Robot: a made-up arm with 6 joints. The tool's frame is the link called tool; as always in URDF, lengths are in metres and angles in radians. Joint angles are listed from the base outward. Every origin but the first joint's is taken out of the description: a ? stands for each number. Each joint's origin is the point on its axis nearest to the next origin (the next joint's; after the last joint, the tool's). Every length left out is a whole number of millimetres.
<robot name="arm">
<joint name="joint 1" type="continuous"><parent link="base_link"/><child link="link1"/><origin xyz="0 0 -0.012" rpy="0 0 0"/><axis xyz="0 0 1"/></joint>
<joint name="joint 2" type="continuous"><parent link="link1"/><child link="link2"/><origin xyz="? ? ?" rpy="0 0 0"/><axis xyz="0 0 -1"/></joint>
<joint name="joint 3" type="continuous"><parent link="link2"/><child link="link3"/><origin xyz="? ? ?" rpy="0 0 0"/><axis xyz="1 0 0"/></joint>
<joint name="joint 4" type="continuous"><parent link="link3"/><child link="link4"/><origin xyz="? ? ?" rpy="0 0 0"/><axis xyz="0 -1 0"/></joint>
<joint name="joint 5" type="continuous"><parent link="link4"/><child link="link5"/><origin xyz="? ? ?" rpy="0 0 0"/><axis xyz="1 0 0"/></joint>
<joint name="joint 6" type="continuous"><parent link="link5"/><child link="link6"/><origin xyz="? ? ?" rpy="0 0 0"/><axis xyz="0 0 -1"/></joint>
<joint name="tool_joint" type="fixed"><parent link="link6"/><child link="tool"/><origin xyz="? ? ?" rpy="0 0 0"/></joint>
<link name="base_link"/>
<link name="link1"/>
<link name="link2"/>
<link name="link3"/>
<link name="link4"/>
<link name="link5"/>
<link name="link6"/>
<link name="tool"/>
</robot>
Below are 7 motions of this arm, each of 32 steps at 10 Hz.
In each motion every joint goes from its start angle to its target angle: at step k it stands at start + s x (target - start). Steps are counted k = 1, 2, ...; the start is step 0. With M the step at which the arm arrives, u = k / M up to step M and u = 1 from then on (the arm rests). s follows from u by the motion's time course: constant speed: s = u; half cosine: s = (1 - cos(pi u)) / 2; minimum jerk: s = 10 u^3 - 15 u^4 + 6 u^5.
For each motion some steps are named. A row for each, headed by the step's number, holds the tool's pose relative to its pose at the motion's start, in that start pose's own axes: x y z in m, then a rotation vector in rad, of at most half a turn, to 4 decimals.
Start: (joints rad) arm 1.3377 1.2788 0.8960 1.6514 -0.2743 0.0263
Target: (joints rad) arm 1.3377 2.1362 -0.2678 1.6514 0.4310 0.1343
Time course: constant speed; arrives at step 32
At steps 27, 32:
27: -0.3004 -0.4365 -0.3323 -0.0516 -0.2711 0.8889
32: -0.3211 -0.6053 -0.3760 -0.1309 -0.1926 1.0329

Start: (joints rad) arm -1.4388 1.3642 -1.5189 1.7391 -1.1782 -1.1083
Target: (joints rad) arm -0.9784 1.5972 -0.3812 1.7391 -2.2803 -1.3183
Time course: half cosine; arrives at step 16
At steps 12, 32:
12: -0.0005 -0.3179 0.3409 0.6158 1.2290 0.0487
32: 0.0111 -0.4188 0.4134 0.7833 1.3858 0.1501

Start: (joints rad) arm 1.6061 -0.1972 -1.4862 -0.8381 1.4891 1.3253
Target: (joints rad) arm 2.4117 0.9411 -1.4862 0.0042 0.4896 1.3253
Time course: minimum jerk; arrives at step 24
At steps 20, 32:
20: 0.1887 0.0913 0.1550 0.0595 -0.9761 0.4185
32: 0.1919 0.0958 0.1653 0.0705 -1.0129 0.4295

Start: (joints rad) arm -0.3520 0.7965 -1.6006 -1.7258 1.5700 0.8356
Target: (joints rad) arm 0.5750 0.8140 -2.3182 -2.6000 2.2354 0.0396
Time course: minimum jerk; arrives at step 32
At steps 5, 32:
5: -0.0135 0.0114 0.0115 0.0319 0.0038 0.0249
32: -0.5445 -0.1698 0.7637 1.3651 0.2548 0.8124

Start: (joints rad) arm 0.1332 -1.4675 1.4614 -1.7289 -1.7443 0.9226
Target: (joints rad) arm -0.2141 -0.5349 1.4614 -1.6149 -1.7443 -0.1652
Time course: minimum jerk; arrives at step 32
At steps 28, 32:
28: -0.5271 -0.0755 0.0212 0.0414 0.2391 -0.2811
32: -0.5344 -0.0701 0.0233 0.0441 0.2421 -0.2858

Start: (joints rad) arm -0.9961 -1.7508 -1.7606 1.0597 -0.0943 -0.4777
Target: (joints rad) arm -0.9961 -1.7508 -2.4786 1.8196 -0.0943 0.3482
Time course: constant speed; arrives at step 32
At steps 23, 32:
23: 0.0080 -0.0856 -0.1354 -0.2235 -0.5432 -0.1212
32: -0.0156 -0.1006 -0.1042 -0.1444 -0.7694 -0.1258

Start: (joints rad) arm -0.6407 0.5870 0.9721 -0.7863 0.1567 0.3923
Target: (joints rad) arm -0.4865 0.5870 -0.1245 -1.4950 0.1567 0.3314
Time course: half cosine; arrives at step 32
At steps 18, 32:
18: 0.2808 -0.2231 -0.3459 -0.5299 0.1977 -0.5451
32: 0.4252 -0.4713 -0.4563 -0.7536 0.2920 -0.9951

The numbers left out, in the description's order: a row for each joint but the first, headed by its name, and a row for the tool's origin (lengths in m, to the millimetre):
joint 2: -0.009 -0.037 0
joint 3: 0.338 -0.003 0
joint 4: 0 0.402 -0.029
joint 5: -0.08 0 0.103
joint 6: 0 -0.031 -0.32
tool: 0.056 0.391 0

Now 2 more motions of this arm.
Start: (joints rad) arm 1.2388 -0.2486 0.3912 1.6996 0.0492 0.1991
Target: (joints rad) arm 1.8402 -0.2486 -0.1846 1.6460 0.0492 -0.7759
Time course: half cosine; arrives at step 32
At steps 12, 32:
12: -0.2797 0.0289 0.1646 0.1949 0.0895 0.4507
32: -0.6859 -0.2731 0.5035 0.7280 -0.0606 1.4220

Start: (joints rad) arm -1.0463 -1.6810 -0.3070 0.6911 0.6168 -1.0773
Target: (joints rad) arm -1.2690 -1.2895 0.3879 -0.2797 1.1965 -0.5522
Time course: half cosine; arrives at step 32
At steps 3, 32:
3: 0.0228 -0.0056 0.0097 0.0156 -0.0099 -0.0414
32: 0.3415 -0.9641 0.7060 0.7175 -0.8792 -1.6847

